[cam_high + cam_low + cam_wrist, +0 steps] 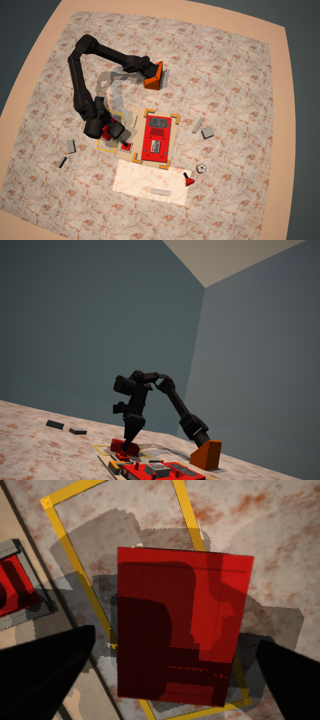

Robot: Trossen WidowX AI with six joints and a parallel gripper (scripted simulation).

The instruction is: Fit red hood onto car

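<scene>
The red hood lies 2 cm below my gripper tip. Round my gripper tip: grey engine block 23 cm to the left, 2 cm ahead, 1 cm below.
</scene>
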